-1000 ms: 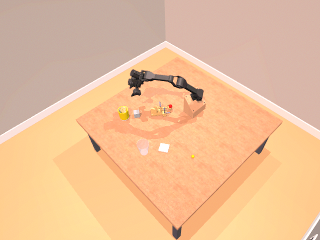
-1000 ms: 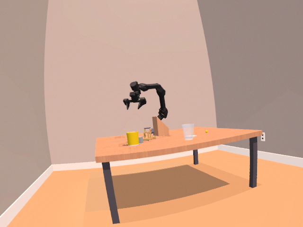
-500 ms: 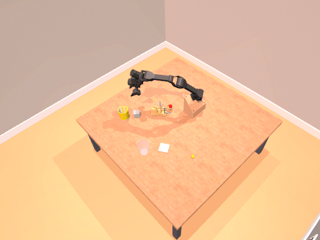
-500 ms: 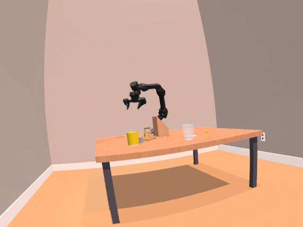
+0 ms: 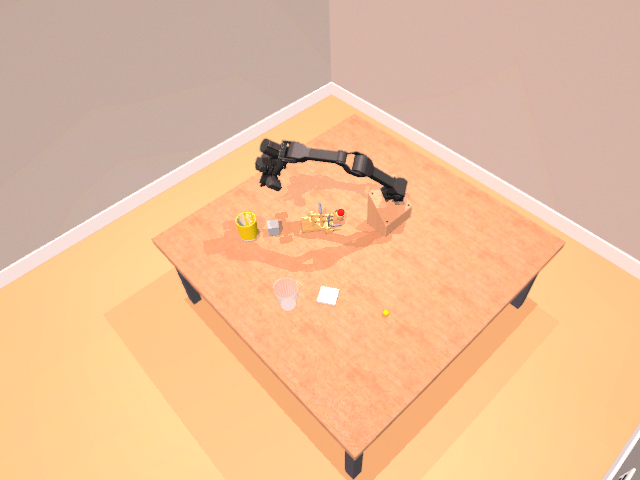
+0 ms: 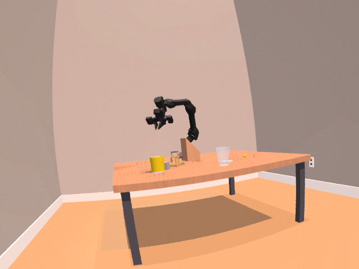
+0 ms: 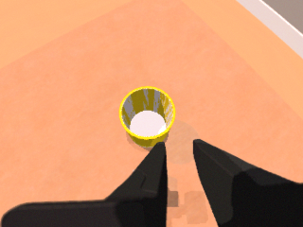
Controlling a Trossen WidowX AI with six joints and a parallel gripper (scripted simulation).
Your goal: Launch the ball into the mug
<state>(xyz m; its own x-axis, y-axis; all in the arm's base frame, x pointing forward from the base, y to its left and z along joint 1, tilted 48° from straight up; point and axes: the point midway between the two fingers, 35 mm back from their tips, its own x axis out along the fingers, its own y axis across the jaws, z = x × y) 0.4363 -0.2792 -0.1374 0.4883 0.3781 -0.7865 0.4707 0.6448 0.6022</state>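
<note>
The red ball lies 270 mm behind my gripper tip, 210 mm below it and 190 mm to the left of it. From my gripper tip the other things lie so: yellow mug (250 mm below, 90 mm ahead, 30 mm to the right); grey cube (250 mm below, 30 mm to the left, 10 mm behind); wooden catapult (220 mm below, 210 mm behind, 170 mm to the left).
</note>
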